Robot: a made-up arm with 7 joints. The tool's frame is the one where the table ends. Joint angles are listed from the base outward.
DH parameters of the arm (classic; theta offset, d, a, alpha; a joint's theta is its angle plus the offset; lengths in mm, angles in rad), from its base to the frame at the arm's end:
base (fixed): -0.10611 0 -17 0
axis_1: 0.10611 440 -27.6 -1.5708
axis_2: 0 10.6 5.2 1.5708
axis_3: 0 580.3 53.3 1.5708
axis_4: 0 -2.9 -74.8 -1.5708
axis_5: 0 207.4 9.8 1.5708
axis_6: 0 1.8 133 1.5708
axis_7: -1.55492 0 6.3 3.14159
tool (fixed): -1.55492 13.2 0 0
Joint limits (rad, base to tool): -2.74..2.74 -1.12..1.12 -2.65..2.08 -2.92..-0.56 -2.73..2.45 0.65..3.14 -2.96..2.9
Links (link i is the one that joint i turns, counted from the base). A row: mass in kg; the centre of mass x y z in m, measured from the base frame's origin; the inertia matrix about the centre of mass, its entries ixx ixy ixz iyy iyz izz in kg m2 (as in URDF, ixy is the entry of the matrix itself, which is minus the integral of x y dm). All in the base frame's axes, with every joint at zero. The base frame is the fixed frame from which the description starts. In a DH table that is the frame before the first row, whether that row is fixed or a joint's. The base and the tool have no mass.
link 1: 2.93; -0.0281 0.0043 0.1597; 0.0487 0 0.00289 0.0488 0 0.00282
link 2: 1.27; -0.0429 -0.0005 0.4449; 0.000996 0 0 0.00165 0 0.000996
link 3: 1.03; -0.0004 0.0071 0.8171; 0.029 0 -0.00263 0.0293 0 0.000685
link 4: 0.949; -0.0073 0.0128 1.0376; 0.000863 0 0 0.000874 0 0.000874
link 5: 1.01; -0.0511 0.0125 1.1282; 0.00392 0 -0.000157 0.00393 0 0.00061
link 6: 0.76; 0.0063 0.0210 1.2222; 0.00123 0.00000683 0 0.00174 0 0.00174
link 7: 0.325; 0.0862 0.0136 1.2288; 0.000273 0 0 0.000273 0 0.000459
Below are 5 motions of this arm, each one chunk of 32 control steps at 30 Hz.
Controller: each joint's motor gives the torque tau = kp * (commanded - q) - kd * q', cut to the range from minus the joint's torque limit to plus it. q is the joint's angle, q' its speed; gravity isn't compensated. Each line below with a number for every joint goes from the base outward.
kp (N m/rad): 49 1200 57 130 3 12 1.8
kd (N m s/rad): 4.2 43 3.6 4.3 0.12 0.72 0.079
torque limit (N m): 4.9 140 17 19 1.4 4.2 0.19
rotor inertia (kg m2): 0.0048 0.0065 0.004 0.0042 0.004 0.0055 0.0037
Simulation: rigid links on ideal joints. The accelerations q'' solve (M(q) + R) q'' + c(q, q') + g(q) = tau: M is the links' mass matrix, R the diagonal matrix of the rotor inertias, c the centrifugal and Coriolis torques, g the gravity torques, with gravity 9.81 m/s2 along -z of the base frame. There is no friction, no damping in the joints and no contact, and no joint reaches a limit. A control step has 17 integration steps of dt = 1/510 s. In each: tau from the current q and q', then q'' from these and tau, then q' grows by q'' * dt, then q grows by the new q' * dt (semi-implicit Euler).
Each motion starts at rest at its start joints. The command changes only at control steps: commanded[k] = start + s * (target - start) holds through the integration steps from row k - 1 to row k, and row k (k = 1, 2, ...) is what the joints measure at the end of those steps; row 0 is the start. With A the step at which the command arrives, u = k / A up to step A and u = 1 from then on. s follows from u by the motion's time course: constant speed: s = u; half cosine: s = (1 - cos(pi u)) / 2; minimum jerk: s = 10 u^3 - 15 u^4 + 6 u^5; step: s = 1 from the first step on.
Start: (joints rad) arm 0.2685 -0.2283 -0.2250 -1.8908 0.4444 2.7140 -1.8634
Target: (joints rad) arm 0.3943 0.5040 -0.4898 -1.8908 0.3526 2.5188 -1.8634
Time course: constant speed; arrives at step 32
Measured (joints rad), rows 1 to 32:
1: 0.2669 -0.2204 -0.2300 -1.8974 0.4462 2.7236 -1.8653
2: 0.2661 -0.2012 -0.2403 -1.9046 0.4624 2.7223 -1.8694
3: 0.2678 -0.1758 -0.2511 -1.9117 0.4905 2.7072 -1.8724
4: 0.2713 -0.1492 -0.2599 -1.9187 0.5213 2.6840 -1.8728
5: 0.2759 -0.1236 -0.2668 -1.9240 0.5458 2.6603 -1.8710
6: 0.2808 -0.0994 -0.2728 -1.9266 0.5578 2.6417 -1.8683
7: 0.2855 -0.0761 -0.2789 -1.9269 0.5554 2.6294 -1.8660
8: 0.2899 -0.0533 -0.2853 -1.9258 0.5411 2.6218 -1.8649
9: 0.2942 -0.0305 -0.2921 -1.9245 0.5201 2.6166 -1.8651
10: 0.2983 -0.0075 -0.2992 -1.9236 0.4979 2.6116 -1.8662
11: 0.3025 0.0156 -0.3062 -1.9233 0.4787 2.6057 -1.8675
12: 0.3068 0.0390 -0.3131 -1.9234 0.4646 2.5986 -1.8686
13: 0.3111 0.0624 -0.3199 -1.9238 0.4556 2.5908 -1.8692
14: 0.3154 0.0858 -0.3269 -1.9242 0.4508 2.5825 -1.8691
15: 0.3195 0.1091 -0.3339 -1.9245 0.4483 2.5744 -1.8686
16: 0.3235 0.1325 -0.3411 -1.9247 0.4467 2.5665 -1.8679
17: 0.3273 0.1557 -0.3485 -1.9248 0.4446 2.5590 -1.8672
18: 0.3309 0.1790 -0.3560 -1.9248 0.4416 2.5518 -1.8666
19: 0.3345 0.2022 -0.3634 -1.9248 0.4373 2.5448 -1.8663
20: 0.3380 0.2254 -0.3709 -1.9247 0.4320 2.5379 -1.8661
21: 0.3416 0.2487 -0.3782 -1.9247 0.4259 2.5310 -1.8660
22: 0.3452 0.2719 -0.3855 -1.9246 0.4194 2.5242 -1.8659
23: 0.3489 0.2952 -0.3926 -1.9245 0.4127 2.5173 -1.8658
24: 0.3527 0.3184 -0.3997 -1.9244 0.4061 2.5104 -1.8657
25: 0.3566 0.3417 -0.4067 -1.9243 0.3995 2.5035 -1.8656
26: 0.3605 0.3649 -0.4136 -1.9242 0.3931 2.4967 -1.8654
27: 0.3645 0.3881 -0.4205 -1.9240 0.3868 2.4900 -1.8652
28: 0.3686 0.4114 -0.4274 -1.9238 0.3806 2.4833 -1.8650
29: 0.3726 0.4346 -0.4343 -1.9236 0.3745 2.4767 -1.8648
30: 0.3767 0.4578 -0.4411 -1.9234 0.3684 2.4702 -1.8646
31: 0.3808 0.4810 -0.4480 -1.9231 0.3624 2.4638 -1.8644
32: 0.3848 0.5042 -0.4549 -1.9229 0.3564 2.4574 -1.8642

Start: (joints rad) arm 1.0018 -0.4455 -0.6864 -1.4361 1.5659 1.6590 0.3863
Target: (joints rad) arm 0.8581 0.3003 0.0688 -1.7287 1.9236 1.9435 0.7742
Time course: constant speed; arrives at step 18
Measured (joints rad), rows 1 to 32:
1: 0.9870 -0.4321 -0.6969 -1.4425 1.5703 1.6749 0.3901
2: 0.9639 -0.4018 -0.7007 -1.4579 1.5790 1.7180 0.4023
3: 0.9449 -0.3612 -0.6841 -1.4788 1.5929 1.7607 0.4225
4: 0.9361 -0.3159 -0.6478 -1.5020 1.6113 1.7856 0.4479
5: 0.9372 -0.2691 -0.5983 -1.5256 1.6331 1.7926 0.4749
6: 0.9428 -0.2224 -0.5417 -1.5487 1.6561 1.7893 0.5012
7: 0.9478 -0.1767 -0.4819 -1.5699 1.6781 1.7835 0.5259
8: 0.9506 -0.1327 -0.4229 -1.5888 1.6980 1.7804 0.5490
9: 0.9509 -0.0900 -0.3674 -1.6057 1.7162 1.7825 0.5707
10: 0.9487 -0.0482 -0.3165 -1.6218 1.7343 1.7903 0.5915
11: 0.9443 -0.0066 -0.2697 -1.6376 1.7536 1.8030 0.6120
12: 0.9379 0.0350 -0.2261 -1.6537 1.7751 1.8191 0.6324
13: 0.9300 0.0769 -0.1845 -1.6703 1.7986 1.8370 0.6531
14: 0.9211 0.1190 -0.1440 -1.6872 1.8235 1.8556 0.6740
15: 0.9117 0.1613 -0.1039 -1.7042 1.8490 1.8740 0.6952
16: 0.9021 0.2036 -0.0640 -1.7211 1.8744 1.8919 0.7164
17: 0.8925 0.2458 -0.0240 -1.7378 1.8992 1.9092 0.7377
18: 0.8831 0.2880 0.0159 -1.7542 1.9231 1.9259 0.7588
19: 0.8792 0.3159 0.0420 -1.7783 1.9460 1.9269 0.7755
20: 0.8788 0.3249 0.0576 -1.7913 1.9702 1.9316 0.7859
21: 0.8793 0.3223 0.0663 -1.7866 1.9862 1.9398 0.7903
22: 0.8793 0.3160 0.0710 -1.7734 1.9852 1.9453 0.7890
23: 0.8782 0.3109 0.0732 -1.7622 1.9689 1.9472 0.7842
24: 0.8763 0.3087 0.0737 -1.7574 1.9473 1.9479 0.7783
25: 0.8738 0.3088 0.0731 -1.7579 1.9314 1.9487 0.7736
26: 0.8708 0.3099 0.0718 -1.7607 1.9263 1.9499 0.7713
27: 0.8674 0.3111 0.0702 -1.7633 1.9307 1.9513 0.7714
28: 0.8640 0.3117 0.0685 -1.7647 1.9396 1.9530 0.7729
29: 0.8608 0.3118 0.0669 -1.7649 1.9478 1.9546 0.7748
30: 0.8580 0.3116 0.0656 -1.7645 1.9525 1.9560 0.7763
31: 0.8558 0.3114 0.0646 -1.7639 1.9532 1.9569 0.7769
32: 0.8541 0.3112 0.0640 -1.7636 1.9514 1.9575 0.7768

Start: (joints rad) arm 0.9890 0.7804 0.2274 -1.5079 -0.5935 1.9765 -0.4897
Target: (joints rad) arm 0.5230 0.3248 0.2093 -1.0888 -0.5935 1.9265 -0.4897
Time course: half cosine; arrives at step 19
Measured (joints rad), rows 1 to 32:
1: 0.9895 0.7839 0.2257 -1.5149 -0.5926 1.9731 -0.4894
2: 0.9908 0.7870 0.2203 -1.5273 -0.5956 1.9491 -0.4893
3: 0.9913 0.7831 0.2143 -1.5342 -0.6050 1.9124 -0.4900
4: 0.9890 0.7698 0.2106 -1.5285 -0.6167 1.8807 -0.4917
5: 0.9826 0.7478 0.2105 -1.5092 -0.6242 1.8643 -0.4937
6: 0.9714 0.7187 0.2132 -1.4792 -0.6244 1.8634 -0.4950
7: 0.9550 0.6849 0.2175 -1.4434 -0.6189 1.8720 -0.4953
8: 0.9333 0.6480 0.2218 -1.4056 -0.6115 1.8832 -0.4946
9: 0.9060 0.6097 0.2250 -1.3677 -0.6057 1.8923 -0.4936
10: 0.8728 0.5709 0.2264 -1.3305 -0.6028 1.8976 -0.4929
11: 0.8336 0.5324 0.2256 -1.2944 -0.6026 1.8993 -0.4926
12: 0.7887 0.4951 0.2224 -1.2594 -0.6034 1.8986 -0.4927
13: 0.7389 0.4597 0.2171 -1.2260 -0.6035 1.8966 -0.4928
14: 0.6861 0.4271 0.2097 -1.1949 -0.6019 1.8941 -0.4926
15: 0.6327 0.3981 0.2010 -1.1671 -0.5984 1.8914 -0.4918
16: 0.5817 0.3736 0.1918 -1.1433 -0.5938 1.8887 -0.4905
17: 0.5364 0.3541 0.1834 -1.1245 -0.5891 1.8865 -0.4889
18: 0.4993 0.3403 0.1772 -1.1112 -0.5855 1.8854 -0.4874
19: 0.4723 0.3326 0.1735 -1.1039 -0.5834 1.8860 -0.4863
20: 0.4568 0.3304 0.1714 -1.1028 -0.5829 1.8856 -0.4858
21: 0.4518 0.3316 0.1721 -1.1072 -0.5846 1.8808 -0.4861
22: 0.4549 0.3340 0.1751 -1.1139 -0.5889 1.8723 -0.4875
23: 0.4634 0.3362 0.1797 -1.1198 -0.5948 1.8633 -0.4896
24: 0.4751 0.3375 0.1852 -1.1233 -0.6002 1.8574 -0.4921
25: 0.4881 0.3377 0.1910 -1.1242 -0.6035 1.8559 -0.4942
26: 0.5011 0.3372 0.1967 -1.1233 -0.6044 1.8584 -0.4956
27: 0.5130 0.3364 0.2019 -1.1216 -0.6036 1.8634 -0.4962
28: 0.5232 0.3356 0.2061 -1.1201 -0.6022 1.8687 -0.4962
29: 0.5313 0.3351 0.2093 -1.1191 -0.6013 1.8731 -0.4959
30: 0.5369 0.3349 0.2112 -1.1187 -0.6011 1.8757 -0.4956
31: 0.5402 0.3350 0.2120 -1.1189 -0.6017 1.8766 -0.4954
32: 0.5413 0.3352 0.2118 -1.1193 -0.6025 1.8761 -0.4953

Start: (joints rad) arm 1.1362 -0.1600 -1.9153 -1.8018 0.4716 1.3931 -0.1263
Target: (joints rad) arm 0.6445 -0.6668 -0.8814 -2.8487 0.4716 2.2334 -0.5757
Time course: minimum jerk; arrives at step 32
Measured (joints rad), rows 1 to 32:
1: 1.1376 -0.1612 -1.9172 -1.8145 0.4666 1.3890 -0.1268
2: 1.1396 -0.1637 -1.9206 -1.8310 0.4439 1.3703 -0.1263
3: 1.1398 -0.1665 -1.9217 -1.8429 0.4120 1.3538 -0.1252
4: 1.1375 -0.1702 -1.9187 -1.8519 0.3866 1.3487 -0.1248
5: 1.1332 -0.1757 -1.9110 -1.8621 0.3770 1.3550 -0.1269
6: 1.1271 -0.1837 -1.8983 -1.8770 0.3822 1.3695 -0.1323
7: 1.1196 -0.1945 -1.8803 -1.8983 0.3954 1.3889 -0.1414
8: 1.1106 -0.2082 -1.8570 -1.9263 0.4090 1.4118 -0.1537
9: 1.0998 -0.2248 -1.8286 -1.9608 0.4184 1.4378 -0.1687
10: 1.0870 -0.2441 -1.7953 -2.0013 0.4225 1.4672 -0.1859
11: 1.0719 -0.2660 -1.7575 -2.0469 0.4230 1.5003 -0.2049
12: 1.0544 -0.2902 -1.7158 -2.0971 0.4222 1.5371 -0.2256
13: 1.0346 -0.3163 -1.6705 -2.1509 0.4221 1.5774 -0.2479
14: 1.0125 -0.3440 -1.6221 -2.2076 0.4241 1.6208 -0.2717
15: 0.9884 -0.3729 -1.5711 -2.2665 0.4283 1.6666 -0.2968
16: 0.9627 -0.4024 -1.5180 -2.3266 0.4346 1.7141 -0.3229
17: 0.9356 -0.4322 -1.4635 -2.3871 0.4425 1.7625 -0.3494
18: 0.9076 -0.4617 -1.4081 -2.4471 0.4513 1.8108 -0.3760
19: 0.8789 -0.4906 -1.3525 -2.5058 0.4605 1.8584 -0.4021
20: 0.8499 -0.5184 -1.2977 -2.5622 0.4699 1.9044 -0.4274
21: 0.8210 -0.5446 -1.2445 -2.6157 0.4790 1.9482 -0.4515
22: 0.7925 -0.5690 -1.1938 -2.6654 0.4876 1.9892 -0.4740
23: 0.7649 -0.5912 -1.1463 -2.7107 0.4958 2.0268 -0.4946
24: 0.7385 -0.6109 -1.1028 -2.7509 0.5034 2.0606 -0.5129
25: 0.7138 -0.6280 -1.0639 -2.7858 0.5105 2.0903 -0.5289
26: 0.6914 -0.6422 -1.0300 -2.8148 0.5172 2.1157 -0.5422
27: 0.6717 -0.6536 -1.0013 -2.8381 0.5232 2.1366 -0.5529
28: 0.6552 -0.6622 -0.9781 -2.8555 0.5284 2.1533 -0.5610
29: 0.6421 -0.6682 -0.9600 -2.8675 0.5326 2.1660 -0.5666
30: 0.6327 -0.6718 -0.9468 -2.8747 0.5356 2.1751 -0.5699
31: 0.6269 -0.6737 -0.9379 -2.8781 0.5375 2.1814 -0.5714
32: 0.6245 -0.6742 -0.9322 -2.8787 0.5382 2.1857 -0.5716

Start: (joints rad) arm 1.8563 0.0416 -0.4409 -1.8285 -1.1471 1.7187 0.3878
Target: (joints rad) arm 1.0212 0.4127 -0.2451 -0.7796 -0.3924 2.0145 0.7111
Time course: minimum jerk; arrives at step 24
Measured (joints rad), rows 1 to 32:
1: 1.8559 0.0428 -0.4409 -1.8410 -1.1413 1.7163 0.3885
2: 1.8544 0.0466 -0.4400 -1.8548 -1.1272 1.7044 0.3871
3: 1.8505 0.0518 -0.4379 -1.8561 -1.1090 1.6929 0.3838
4: 1.8431 0.0582 -0.4347 -1.8423 -1.0894 1.6882 0.3821
5: 1.8307 0.0667 -0.4300 -1.8151 -1.0692 1.6911 0.3850
6: 1.8124 0.0785 -0.4235 -1.7764 -1.0472 1.6998 0.3937
7: 1.7876 0.0942 -0.4149 -1.7279 -1.0212 1.7122 0.4078
8: 1.7565 0.1139 -0.4038 -1.6706 -0.9891 1.7273 0.4261
9: 1.7196 0.1370 -0.3904 -1.6053 -0.9499 1.7447 0.4473
10: 1.6773 0.1629 -0.3748 -1.5330 -0.9040 1.7642 0.4706
11: 1.6307 0.1909 -0.3577 -1.4556 -0.8528 1.7856 0.4953
12: 1.5805 0.2200 -0.3399 -1.3749 -0.7983 1.8084 0.5211
13: 1.5274 0.2496 -0.3222 -1.2933 -0.7424 1.8318 0.5474
14: 1.4724 0.2788 -0.3054 -1.2131 -0.6868 1.8547 0.5737
15: 1.4160 0.3068 -0.2903 -1.1364 -0.6332 1.8762 0.5993
16: 1.3591 0.3328 -0.2773 -1.0653 -0.5828 1.8955 0.6235
17: 1.3024 0.3563 -0.2669 -1.0016 -0.5368 1.9121 0.6458
18: 1.2469 0.3766 -0.2590 -0.9465 -0.4961 1.9256 0.6656
19: 1.1937 0.3934 -0.2536 -0.9011 -0.4614 1.9361 0.6824
20: 1.1440 0.4065 -0.2505 -0.8658 -0.4333 1.9436 0.6959
21: 1.0992 0.4157 -0.2493 -0.8405 -0.4121 1.9485 0.7061
22: 1.0606 0.4215 -0.2498 -0.8242 -0.3980 1.9511 0.7128
23: 1.0289 0.4243 -0.2513 -0.8153 -0.3903 1.9520 0.7165
24: 1.0048 0.4251 -0.2531 -0.8114 -0.3881 1.9519 0.7178
25: 0.9880 0.4249 -0.2546 -0.8094 -0.3895 1.9516 0.7173
26: 0.9780 0.4245 -0.2552 -0.8081 -0.3925 1.9523 0.7161
27: 0.9741 0.4241 -0.2546 -0.8070 -0.3956 1.9541 0.7148
28: 0.9752 0.4240 -0.2530 -0.8063 -0.3982 1.9564 0.7138
29: 0.9802 0.4240 -0.2506 -0.8059 -0.4003 1.9589 0.7130
30: 0.9876 0.4242 -0.2477 -0.8057 -0.4023 1.9613 0.7124
31: 0.9963 0.4243 -0.2447 -0.8056 -0.4043 1.9634 0.7120
32: 1.0054 0.4245 -0.2419 -0.8055 -0.4063 1.9654 0.7116

